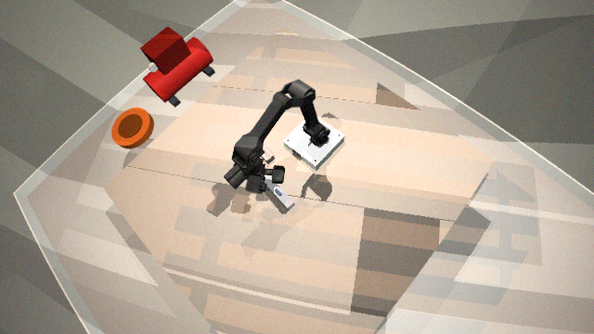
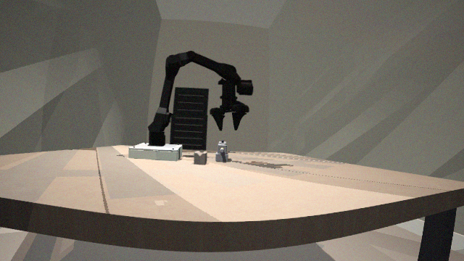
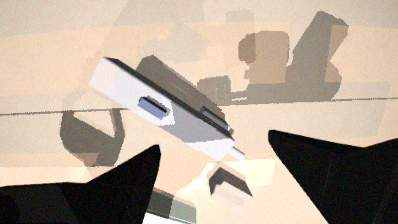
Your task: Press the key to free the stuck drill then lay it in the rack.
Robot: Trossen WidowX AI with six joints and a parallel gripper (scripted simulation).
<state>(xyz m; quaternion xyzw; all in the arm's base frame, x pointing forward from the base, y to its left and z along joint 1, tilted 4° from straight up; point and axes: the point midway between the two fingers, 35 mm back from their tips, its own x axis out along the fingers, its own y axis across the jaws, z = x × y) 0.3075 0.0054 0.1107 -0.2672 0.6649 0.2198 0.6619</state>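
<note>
The drill is 80 mm below my gripper tip, 20 mm to the right of it and 20 mm behind it. Also, from my gripper tip: key: 80 mm below, 60 mm to the left, 20 mm behind; then rack: 130 mm to the right, 110 mm below, 100 mm behind.
</note>
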